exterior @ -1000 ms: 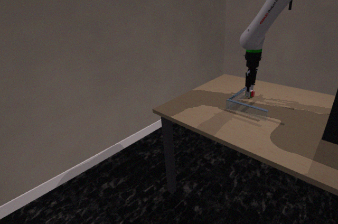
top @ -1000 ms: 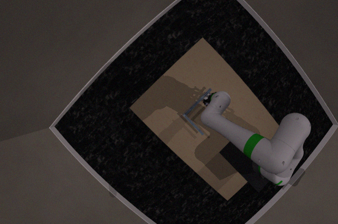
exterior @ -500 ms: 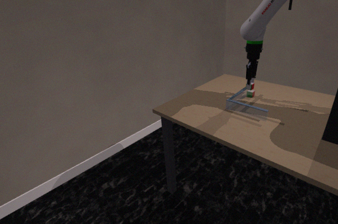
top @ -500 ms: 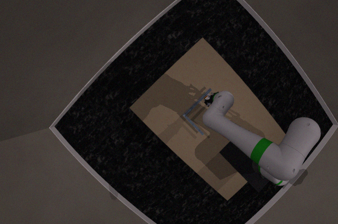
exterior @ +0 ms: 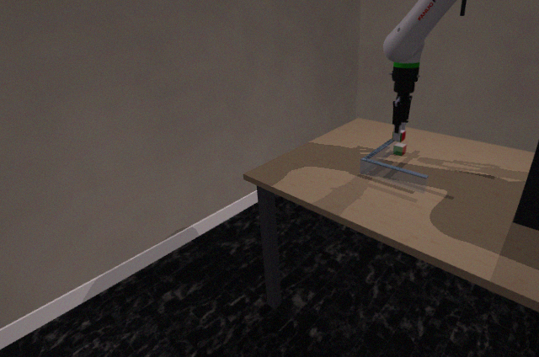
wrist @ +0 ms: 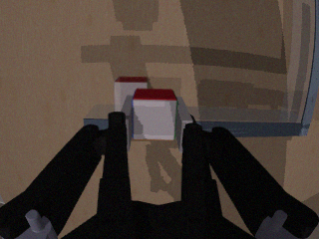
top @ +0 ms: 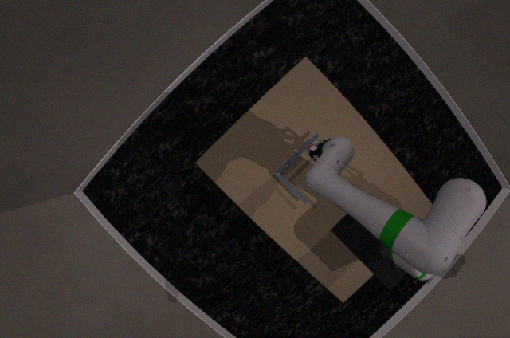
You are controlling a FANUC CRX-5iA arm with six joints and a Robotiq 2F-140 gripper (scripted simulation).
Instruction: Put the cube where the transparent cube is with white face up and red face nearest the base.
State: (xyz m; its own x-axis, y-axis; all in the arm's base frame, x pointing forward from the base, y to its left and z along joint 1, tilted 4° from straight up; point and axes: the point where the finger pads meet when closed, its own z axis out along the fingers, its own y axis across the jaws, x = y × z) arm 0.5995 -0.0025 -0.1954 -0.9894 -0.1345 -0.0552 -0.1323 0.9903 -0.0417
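Right now the bar is 8 cm to the left of my hand, 7 cm below it and 2 cm ahead of it. From my hand the other things lie so: cube (2 cm below).
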